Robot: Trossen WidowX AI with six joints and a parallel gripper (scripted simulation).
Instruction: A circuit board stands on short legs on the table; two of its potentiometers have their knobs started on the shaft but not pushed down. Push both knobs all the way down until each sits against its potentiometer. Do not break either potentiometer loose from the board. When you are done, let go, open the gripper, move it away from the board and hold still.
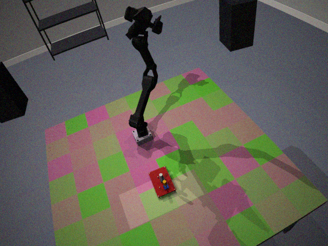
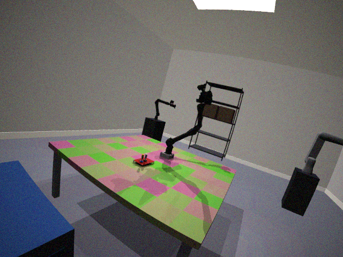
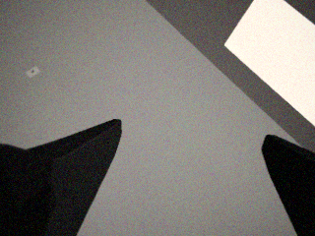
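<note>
The white-topped knob lies 380 mm ahead of my gripper tip, 180 mm to the right of it and 680 mm below it. From my gripper tip the other things lie so: blue potentiometer 420 mm ahead, 170 mm to the right, 690 mm below; then orange-topped knob 420 mm ahead, 170 mm to the right, 670 mm below.
</note>
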